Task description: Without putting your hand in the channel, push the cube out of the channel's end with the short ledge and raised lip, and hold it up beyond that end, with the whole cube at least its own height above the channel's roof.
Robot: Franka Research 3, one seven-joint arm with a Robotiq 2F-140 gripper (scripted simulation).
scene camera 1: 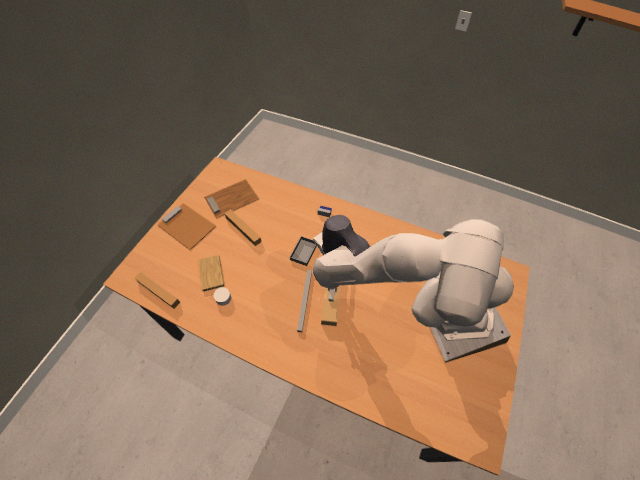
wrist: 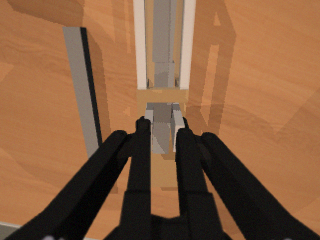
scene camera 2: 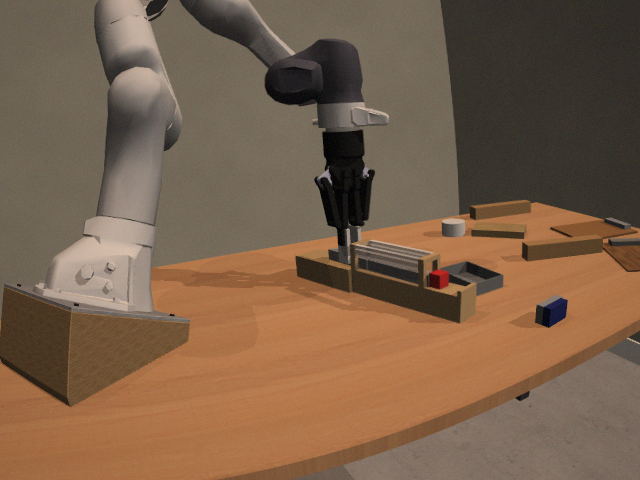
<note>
The pictures show: my gripper, a grey tray, a short grey bar, a long grey bar and a channel.
My gripper is seen too in the wrist view.
</note>
